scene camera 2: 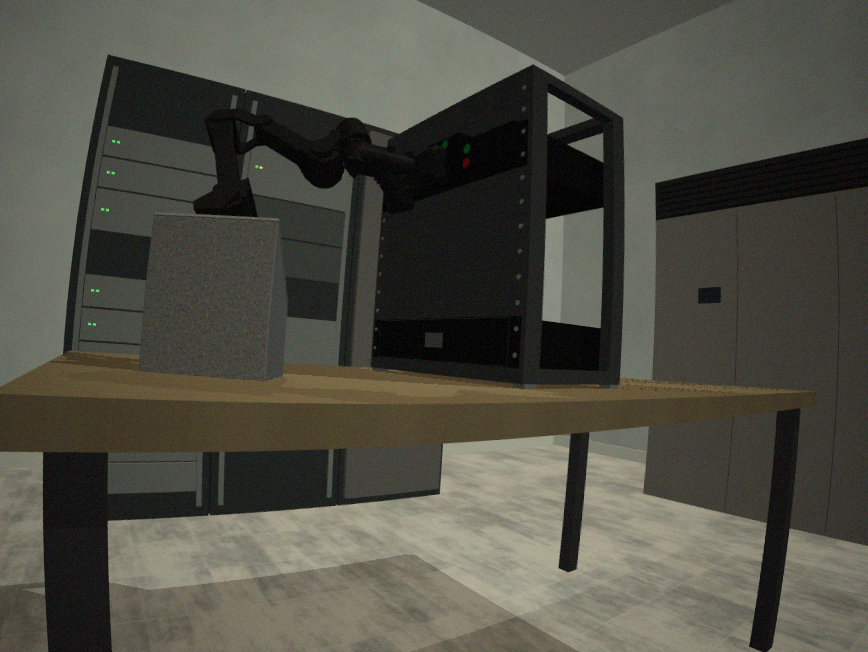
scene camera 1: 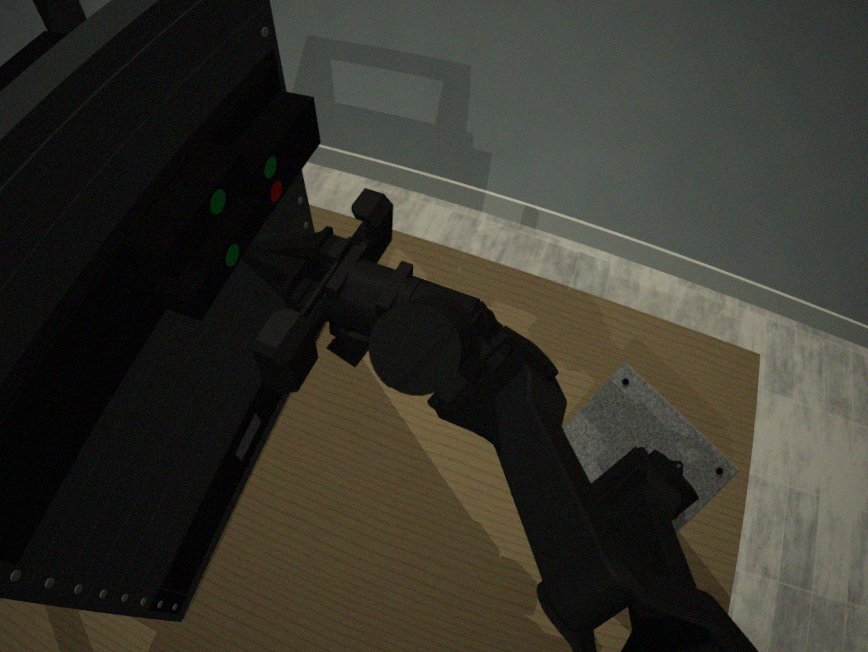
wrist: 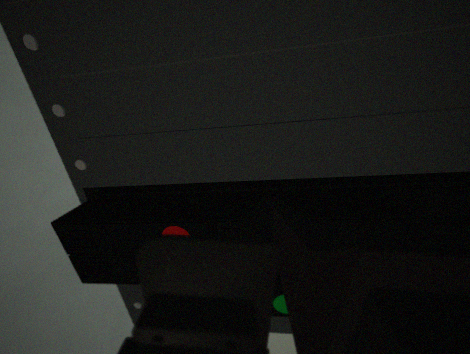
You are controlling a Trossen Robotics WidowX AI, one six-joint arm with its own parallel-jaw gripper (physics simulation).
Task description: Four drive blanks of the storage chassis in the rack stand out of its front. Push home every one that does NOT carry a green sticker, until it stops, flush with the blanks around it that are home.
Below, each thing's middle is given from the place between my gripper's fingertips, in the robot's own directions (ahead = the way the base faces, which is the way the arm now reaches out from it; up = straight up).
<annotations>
The rack (scene camera 1: 140, 412) lies 180 mm ahead of my hand, 90 mm below it and 60 mm to the left of it.
</annotations>
